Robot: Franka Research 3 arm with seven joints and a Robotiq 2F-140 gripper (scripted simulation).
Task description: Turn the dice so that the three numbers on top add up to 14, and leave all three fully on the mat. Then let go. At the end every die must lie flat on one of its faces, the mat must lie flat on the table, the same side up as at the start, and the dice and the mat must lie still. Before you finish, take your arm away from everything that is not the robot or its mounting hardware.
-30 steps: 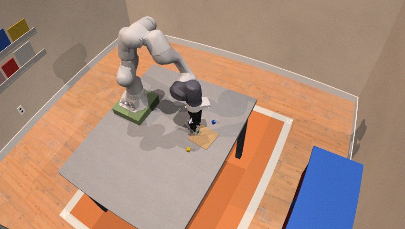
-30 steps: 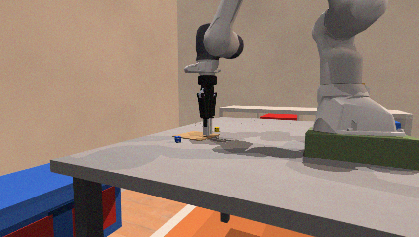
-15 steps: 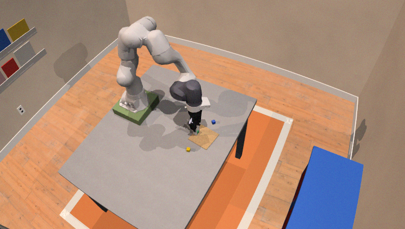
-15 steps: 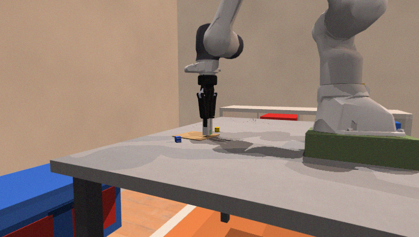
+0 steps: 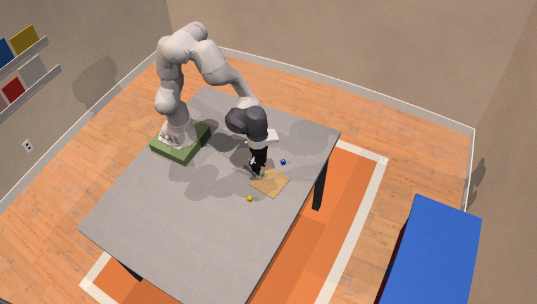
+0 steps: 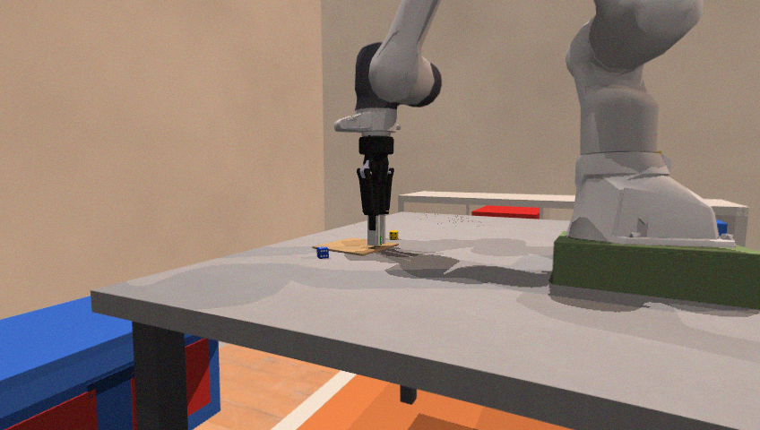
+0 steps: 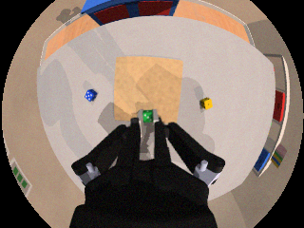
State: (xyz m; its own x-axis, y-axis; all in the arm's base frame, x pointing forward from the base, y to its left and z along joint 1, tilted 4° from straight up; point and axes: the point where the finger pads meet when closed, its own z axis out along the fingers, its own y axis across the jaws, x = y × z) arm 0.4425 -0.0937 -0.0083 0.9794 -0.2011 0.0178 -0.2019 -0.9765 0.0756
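Now: hand 2 cm above the green die. Also, from my hand: tan mat 5 cm ahead, 1 cm to the right, 4 cm below; yellow die 1 cm behind, 13 cm to the right, 3 cm below; blue die 8 cm ahead, 11 cm to the left, 3 cm below.
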